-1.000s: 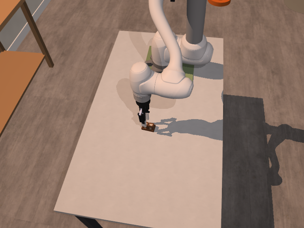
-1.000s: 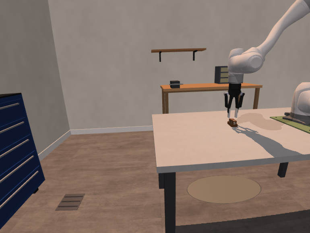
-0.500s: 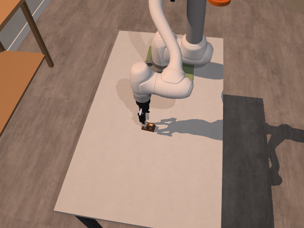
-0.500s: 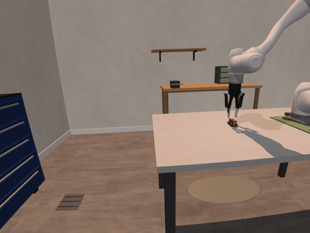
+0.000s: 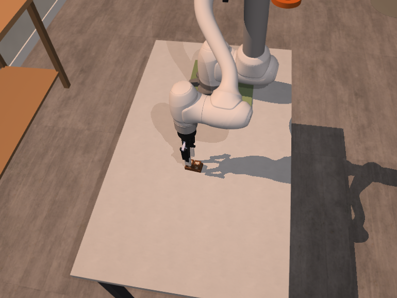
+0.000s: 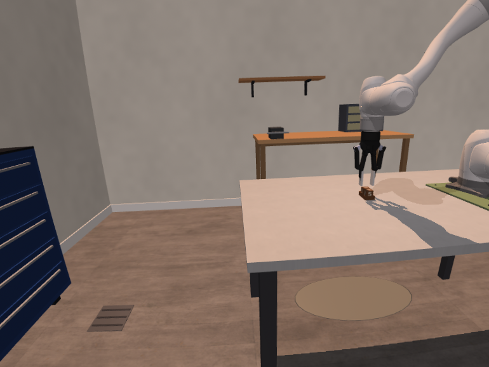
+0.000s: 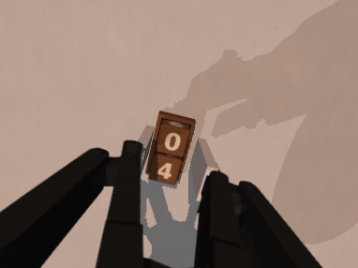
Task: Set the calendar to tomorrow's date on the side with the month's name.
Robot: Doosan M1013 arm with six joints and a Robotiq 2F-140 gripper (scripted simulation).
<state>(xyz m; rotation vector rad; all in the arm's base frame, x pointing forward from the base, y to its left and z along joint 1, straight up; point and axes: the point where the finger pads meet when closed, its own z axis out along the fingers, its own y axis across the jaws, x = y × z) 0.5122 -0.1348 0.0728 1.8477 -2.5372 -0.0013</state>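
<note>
The brown digit cube is 6 cm below my hand. Round my hand: tray 2 cm to the left, 7 cm below.
</note>
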